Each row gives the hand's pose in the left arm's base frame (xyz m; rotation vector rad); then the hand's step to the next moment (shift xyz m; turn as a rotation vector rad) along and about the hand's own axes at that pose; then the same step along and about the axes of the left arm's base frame.
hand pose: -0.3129 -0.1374 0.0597 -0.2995 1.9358 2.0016
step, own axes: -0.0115 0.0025 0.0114 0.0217 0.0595 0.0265
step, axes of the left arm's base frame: 0.0106 0.0102 0.0072 -0.0405 0.0276 0.0480
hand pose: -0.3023 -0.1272 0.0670 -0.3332 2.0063 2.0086
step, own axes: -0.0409 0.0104 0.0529 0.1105 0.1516 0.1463
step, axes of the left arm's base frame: 0.0364 0.0515 0.0247 -0.1520 0.1510 0.1033
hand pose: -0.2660 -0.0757 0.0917 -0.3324 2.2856 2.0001
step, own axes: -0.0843 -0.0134 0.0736 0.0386 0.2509 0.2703
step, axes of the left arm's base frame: 0.0792 0.0800 -0.0059 -0.1135 0.2930 0.1969
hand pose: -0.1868 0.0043 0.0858 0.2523 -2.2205 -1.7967
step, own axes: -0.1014 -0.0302 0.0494 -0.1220 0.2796 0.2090
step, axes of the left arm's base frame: 0.0793 0.0702 -0.0493 0.0592 0.2910 0.2204
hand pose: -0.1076 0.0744 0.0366 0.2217 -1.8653 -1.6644
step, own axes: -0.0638 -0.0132 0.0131 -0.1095 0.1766 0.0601
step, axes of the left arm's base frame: 0.0398 0.0410 -0.0339 0.1023 0.1400 0.1293
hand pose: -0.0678 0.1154 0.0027 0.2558 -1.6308 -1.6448
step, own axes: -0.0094 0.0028 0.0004 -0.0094 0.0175 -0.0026
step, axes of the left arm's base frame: 0.0071 0.0067 -0.0009 0.0146 0.0065 0.0121
